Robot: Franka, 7 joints.
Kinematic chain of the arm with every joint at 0, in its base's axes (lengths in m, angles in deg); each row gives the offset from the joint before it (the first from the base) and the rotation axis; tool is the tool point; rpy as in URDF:
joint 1: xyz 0 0 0.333 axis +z
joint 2: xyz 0 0 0 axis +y
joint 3: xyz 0 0 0.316 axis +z
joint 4: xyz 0.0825 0 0 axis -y
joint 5: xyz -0.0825 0 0.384 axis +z
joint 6: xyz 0 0 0 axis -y
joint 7: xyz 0.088 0 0 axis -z
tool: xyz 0 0 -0.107 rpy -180 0 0
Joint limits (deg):
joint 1: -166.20..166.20
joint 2: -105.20..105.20
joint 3: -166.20..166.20
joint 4: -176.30..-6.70
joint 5: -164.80..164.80
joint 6: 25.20..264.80
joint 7: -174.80..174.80
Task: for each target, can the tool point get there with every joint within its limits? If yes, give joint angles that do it. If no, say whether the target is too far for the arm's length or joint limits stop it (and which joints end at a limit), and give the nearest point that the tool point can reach.
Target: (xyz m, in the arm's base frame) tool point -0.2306 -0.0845 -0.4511
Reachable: no: joint limits stop it (at a limit: joint 2) | nearest point -0.2358 -0.0864 -0.3598 | short by 0.091 m
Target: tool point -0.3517 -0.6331 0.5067
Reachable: yes | joints -85.71 83.74 -123.75 -56.66 -88.87 213.62 80.15
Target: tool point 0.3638 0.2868 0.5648
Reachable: yes | joints -60.38 53.68 128.68 -130.68 -96.14 88.73 140.16
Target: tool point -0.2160 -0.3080 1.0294
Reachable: yes | joints 71.55 -68.97 6.87 -73.35 137.46 112.26 136.25
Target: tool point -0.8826 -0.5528 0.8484
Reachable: no: too far | nearest point -0.6516 -0.4081 0.7135 | short by 0.304 m
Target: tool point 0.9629 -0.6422 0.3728
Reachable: no: too far | nearest point 0.7133 -0.4757 0.3625 | short by 0.300 m
